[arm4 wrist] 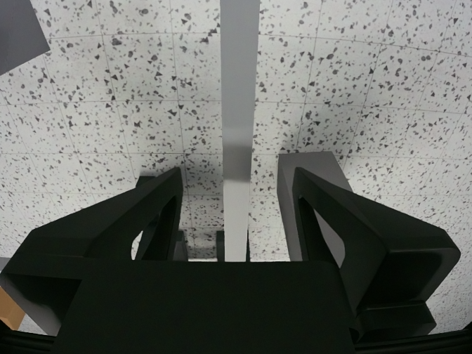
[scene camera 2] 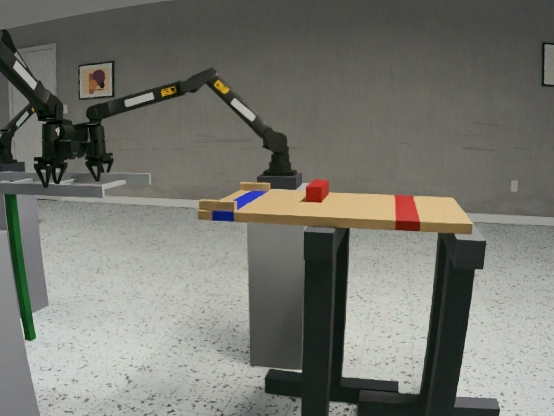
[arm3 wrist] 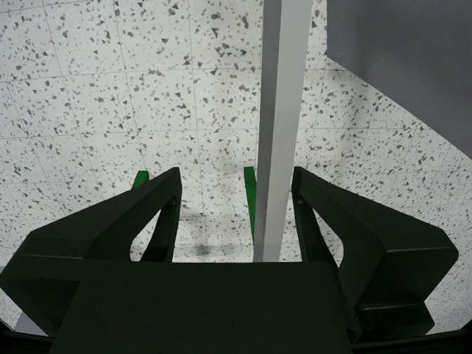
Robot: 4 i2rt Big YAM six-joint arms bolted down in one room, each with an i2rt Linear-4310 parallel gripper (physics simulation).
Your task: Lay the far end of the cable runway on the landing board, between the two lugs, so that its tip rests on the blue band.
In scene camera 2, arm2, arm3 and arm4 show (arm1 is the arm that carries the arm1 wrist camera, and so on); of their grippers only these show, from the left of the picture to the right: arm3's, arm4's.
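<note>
The grey cable runway (scene camera 2: 80, 189) lies level at the left in the scene view, its end short of the landing board (scene camera 2: 350, 210). The blue band (scene camera 2: 250, 199) crosses the board's left end between two wooden lugs (scene camera 2: 217, 205) (scene camera 2: 255, 186). Arm3's gripper (arm3 wrist: 236, 171) (scene camera 2: 51, 182) is open; a runway rail (arm3 wrist: 272, 135) passes between its fingers, nearer the right one in its wrist view. Arm4's gripper (arm4 wrist: 237, 171) (scene camera 2: 99, 176) is open, with a rail (arm4 wrist: 239, 90) running near the middle between its fingers. The grippers of arm1 and arm2 do not show.
A red block (scene camera 2: 317, 191) stands on the board, left of a red band (scene camera 2: 407, 212). Dark trestles (scene camera 2: 318, 300) carry the board. A grey pedestal (scene camera 2: 275, 300) stands behind, under an arm's base. Green posts (arm3 wrist: 250, 187) (scene camera 2: 20, 270) stand below the runway.
</note>
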